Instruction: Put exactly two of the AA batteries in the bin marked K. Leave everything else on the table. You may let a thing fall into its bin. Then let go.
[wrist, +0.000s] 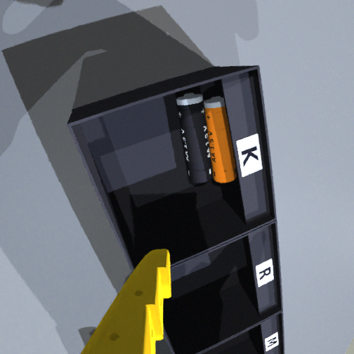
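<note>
A black AA battery (194, 142) with a silver end and an orange AA battery (221, 145) with a grey end lie side by side in the bin marked K (248, 155), near its label side. My gripper is open and empty: its one notched yellow jaw shows at the lower left, over the edge of the tray near the divider between K and R, and the moving jaw is out of the picture. The tips are apart from both batteries.
The dark tray (276, 220) continues below with the bin marked R (264, 273) and the bin marked M (271, 342), partly in view. Its walls stand up around the bins. Shadows fall on the grey table (315, 125) to the left.
</note>
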